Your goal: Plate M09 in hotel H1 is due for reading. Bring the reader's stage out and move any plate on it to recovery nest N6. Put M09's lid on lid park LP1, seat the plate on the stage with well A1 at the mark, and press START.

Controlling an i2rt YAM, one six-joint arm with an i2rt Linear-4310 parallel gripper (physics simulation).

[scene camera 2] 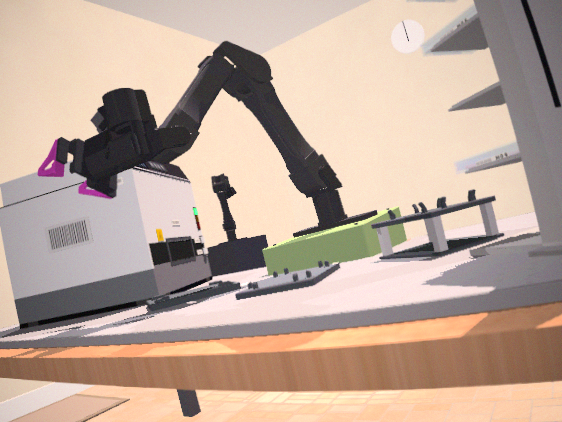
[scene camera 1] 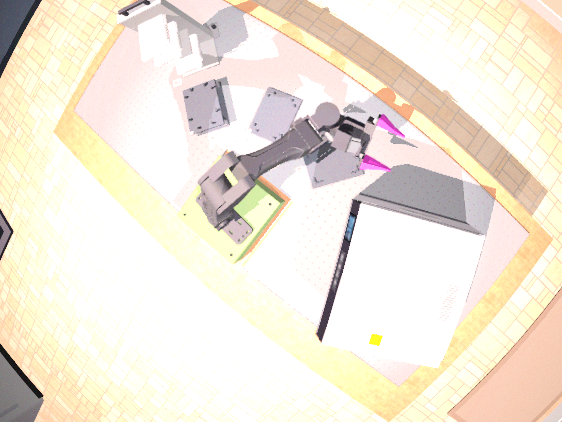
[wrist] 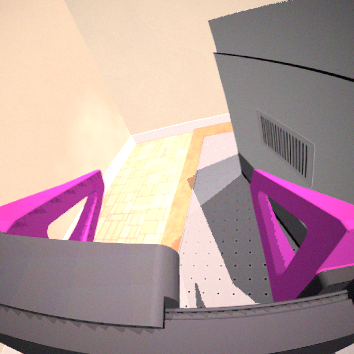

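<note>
My gripper is open and empty, with magenta fingers wide apart, held in the air beside the reader. The white reader has a barcode on one side. Its front in scene camera 2 has a dark panel and a green light; no extended stage shows. The hotel stands at the other end of the table. A plate on its lower shelf bears a label that seems to read M09. I cannot tell which fixture is LP1 or N6.
A raised platform on posts stands near the hotel. Two low pegged bases, a middle one and one nearer the reader, lie on the table. The arm stands on a green block.
</note>
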